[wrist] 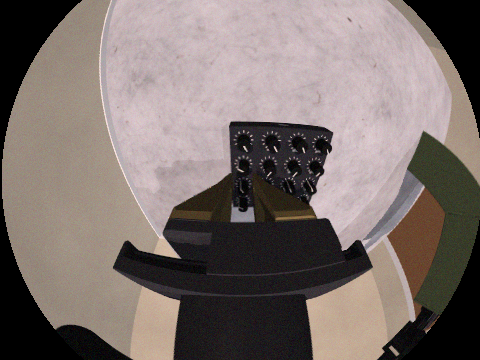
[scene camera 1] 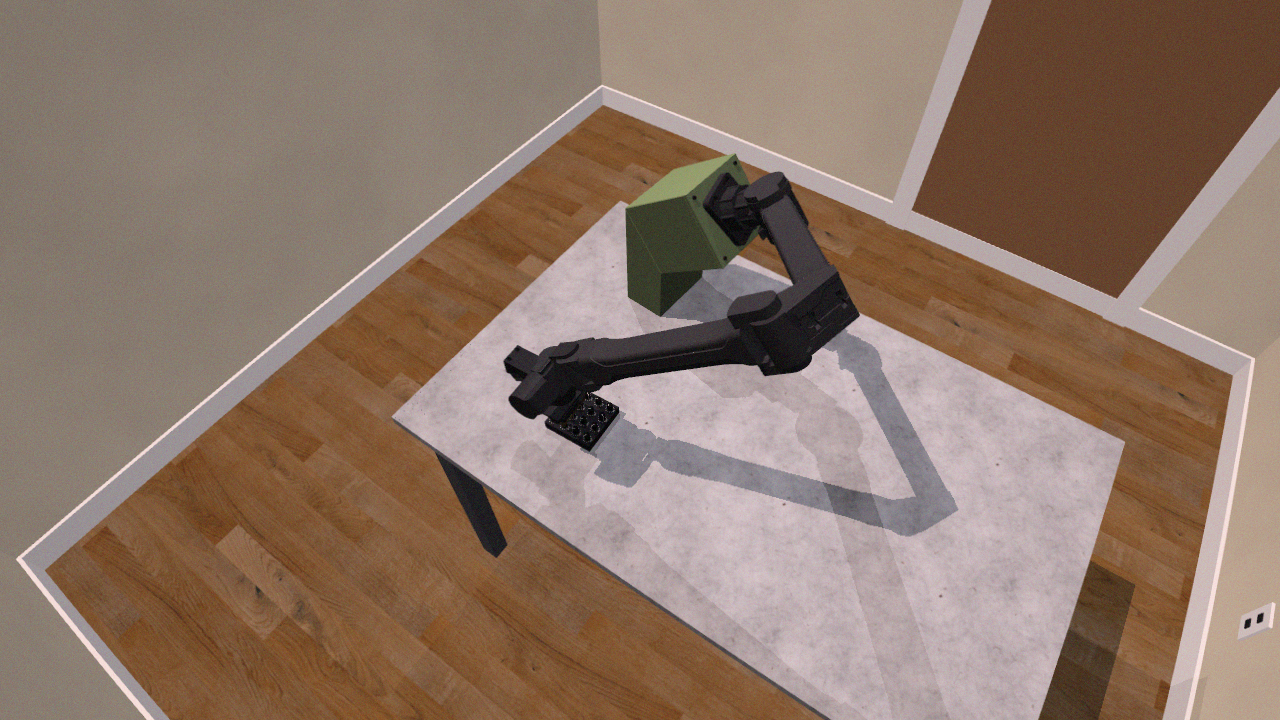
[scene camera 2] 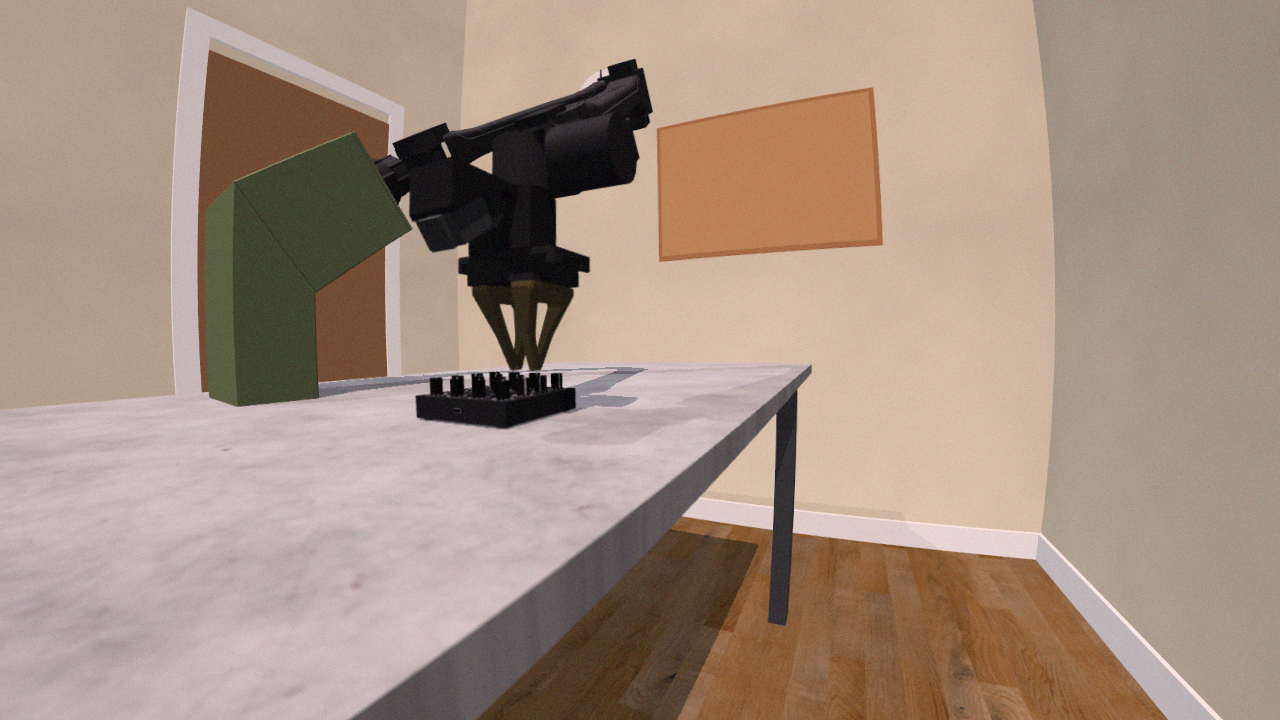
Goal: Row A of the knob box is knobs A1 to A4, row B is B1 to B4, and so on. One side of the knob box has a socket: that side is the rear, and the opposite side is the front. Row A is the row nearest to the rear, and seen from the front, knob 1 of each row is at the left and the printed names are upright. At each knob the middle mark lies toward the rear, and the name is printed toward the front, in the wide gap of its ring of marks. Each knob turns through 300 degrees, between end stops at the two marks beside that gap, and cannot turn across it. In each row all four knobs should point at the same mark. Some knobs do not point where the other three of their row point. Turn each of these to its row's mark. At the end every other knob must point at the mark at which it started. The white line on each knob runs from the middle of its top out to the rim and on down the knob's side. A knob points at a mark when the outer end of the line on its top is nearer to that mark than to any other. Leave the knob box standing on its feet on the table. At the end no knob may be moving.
Labels:
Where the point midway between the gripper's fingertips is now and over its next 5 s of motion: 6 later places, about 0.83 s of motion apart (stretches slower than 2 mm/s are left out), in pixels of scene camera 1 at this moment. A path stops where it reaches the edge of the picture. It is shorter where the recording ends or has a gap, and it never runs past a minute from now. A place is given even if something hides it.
The gripper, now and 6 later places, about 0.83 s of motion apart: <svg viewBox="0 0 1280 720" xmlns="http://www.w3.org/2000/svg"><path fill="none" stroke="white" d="M565 421L566 422L566 423L566 414L576 410L588 406L599 402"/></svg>

